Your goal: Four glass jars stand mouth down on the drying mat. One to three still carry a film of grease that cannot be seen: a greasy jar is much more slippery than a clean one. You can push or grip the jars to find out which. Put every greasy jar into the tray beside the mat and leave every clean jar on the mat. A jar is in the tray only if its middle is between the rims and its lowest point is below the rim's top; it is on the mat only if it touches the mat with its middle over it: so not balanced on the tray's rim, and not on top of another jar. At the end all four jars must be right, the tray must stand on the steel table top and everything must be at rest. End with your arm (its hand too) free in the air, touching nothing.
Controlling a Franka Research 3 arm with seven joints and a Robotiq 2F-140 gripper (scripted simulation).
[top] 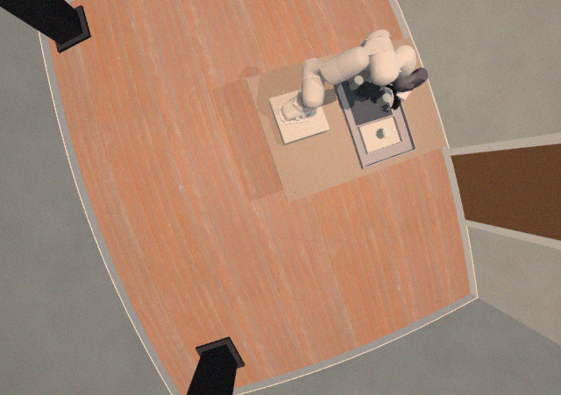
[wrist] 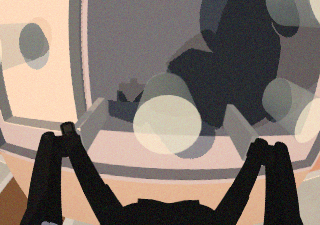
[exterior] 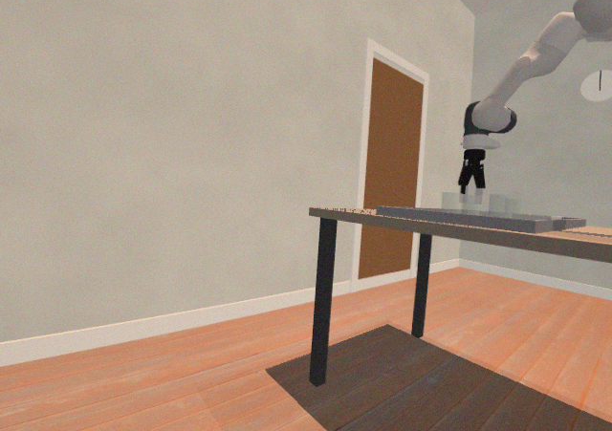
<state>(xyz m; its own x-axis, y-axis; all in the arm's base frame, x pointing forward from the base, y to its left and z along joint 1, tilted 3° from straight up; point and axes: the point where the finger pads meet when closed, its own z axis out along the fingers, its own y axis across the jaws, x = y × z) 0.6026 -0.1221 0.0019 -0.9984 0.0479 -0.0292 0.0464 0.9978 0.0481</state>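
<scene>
Now: the grey drying mat 80 mm behind my hand, 100 mm to the left of it and 70 mm below it. From my hand the other things lie so: tray 100 mm behind, 220 mm to the right, 60 mm below.
</scene>
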